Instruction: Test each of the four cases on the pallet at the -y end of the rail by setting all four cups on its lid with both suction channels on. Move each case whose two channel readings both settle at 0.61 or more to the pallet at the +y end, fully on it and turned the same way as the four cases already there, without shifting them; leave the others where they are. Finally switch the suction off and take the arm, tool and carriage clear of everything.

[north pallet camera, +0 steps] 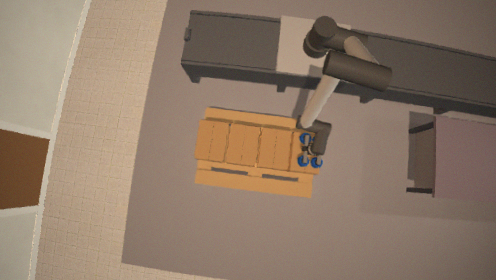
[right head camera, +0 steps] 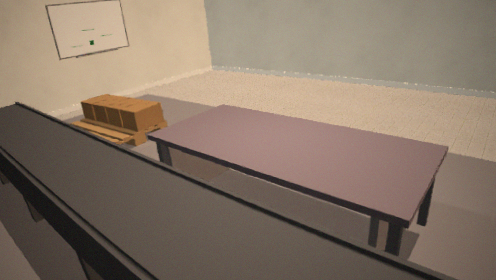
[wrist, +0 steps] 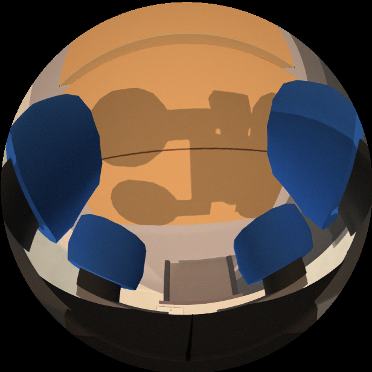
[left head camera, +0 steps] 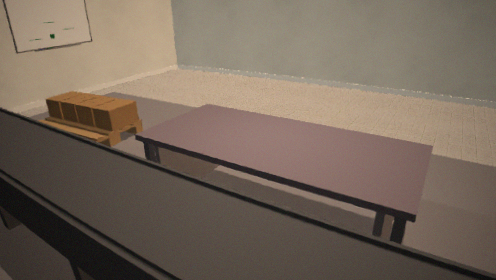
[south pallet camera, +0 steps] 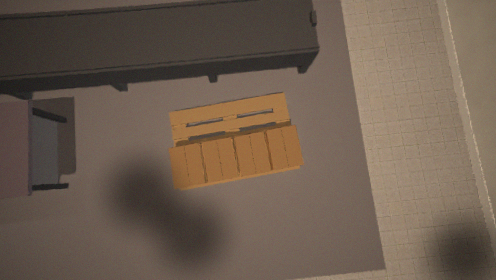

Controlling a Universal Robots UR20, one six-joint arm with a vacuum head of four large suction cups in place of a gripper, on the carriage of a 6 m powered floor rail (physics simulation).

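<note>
In the north pallet view, four orange-brown cases stand in a row on a wooden pallet (north pallet camera: 252, 189). My gripper (north pallet camera: 310, 150) (wrist: 187, 200), a head with four blue cups, is over the rightmost case (north pallet camera: 295, 148) (wrist: 190, 65). It is open and empty: the wrist view shows its shadow on the lid, apart from the cups. One cup is hidden under the wrist in the north pallet view. In the south pallet view, four matching cases (south pallet camera: 220, 160) stand side by side on another pallet (south pallet camera: 225, 107), along its side away from the rail. Channel readings do not show.
The dark rail (north pallet camera: 225, 45) (south pallet camera: 150, 40) (left head camera: 125, 200) (right head camera: 125, 190) runs beside both pallets. The carriage plate (north pallet camera: 292, 40) carries the arm (north pallet camera: 320, 102). A mauve table (north pallet camera: 465, 160) (south pallet camera: 12, 150) (left head camera: 280, 145) (right head camera: 300, 155) stands between the pallets. Dark blurred patches cross the south pallet view.
</note>
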